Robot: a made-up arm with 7 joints.
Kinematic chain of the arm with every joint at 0, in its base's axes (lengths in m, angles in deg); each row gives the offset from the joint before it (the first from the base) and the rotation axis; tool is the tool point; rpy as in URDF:
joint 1: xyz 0 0 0.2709 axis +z
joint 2: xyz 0 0 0 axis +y
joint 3: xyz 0 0 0.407 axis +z
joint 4: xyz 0.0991 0 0 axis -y
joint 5: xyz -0.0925 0 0.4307 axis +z
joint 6: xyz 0 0 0 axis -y
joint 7: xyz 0.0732 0 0 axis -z
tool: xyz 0 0 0 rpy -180 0 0
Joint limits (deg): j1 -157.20..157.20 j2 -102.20..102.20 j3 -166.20..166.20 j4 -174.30..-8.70 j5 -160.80..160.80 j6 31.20..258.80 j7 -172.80..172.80
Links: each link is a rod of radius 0.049 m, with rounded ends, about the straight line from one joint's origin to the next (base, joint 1, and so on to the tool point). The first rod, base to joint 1, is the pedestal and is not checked.
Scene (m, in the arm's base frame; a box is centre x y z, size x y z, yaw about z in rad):
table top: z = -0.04
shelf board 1: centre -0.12 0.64 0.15 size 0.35 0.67 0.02 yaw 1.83
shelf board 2: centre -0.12 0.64 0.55 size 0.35 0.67 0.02 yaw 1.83
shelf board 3: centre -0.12 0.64 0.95 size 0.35 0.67 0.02 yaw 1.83
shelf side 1: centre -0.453 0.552 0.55 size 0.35 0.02 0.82 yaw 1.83
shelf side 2: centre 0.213 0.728 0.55 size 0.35 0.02 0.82 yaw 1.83
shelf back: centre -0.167 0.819 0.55 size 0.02 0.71 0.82 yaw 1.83
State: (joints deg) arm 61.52 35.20 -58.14 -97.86 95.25 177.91 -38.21
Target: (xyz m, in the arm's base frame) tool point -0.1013 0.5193 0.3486
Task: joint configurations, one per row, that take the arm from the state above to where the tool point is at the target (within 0.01 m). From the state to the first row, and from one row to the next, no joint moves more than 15 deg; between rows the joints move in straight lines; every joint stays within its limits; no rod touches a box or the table.
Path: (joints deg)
1: 72.78 26.93 -47.91 -110.01 98.27 180.86 -38.21
2: 84.05 18.67 -37.67 -122.16 101.29 183.81 -38.21
3: 95.31 10.40 -27.44 -134.31 104.31 186.76 -38.21
4: 106.58 2.13 -17.20 -146.46 107.33 189.71 -38.21
5: 117.84 -6.13 -6.97 -158.60 110.35 192.66 -38.21
6: 117.51 1.27 -7.58 -147.92 108.02 190.38 -38.21
7: 117.18 8.68 -8.20 -137.24 105.68 188.10 -38.21
8: 116.85 16.08 -8.81 -126.56 103.34 185.82 -38.21

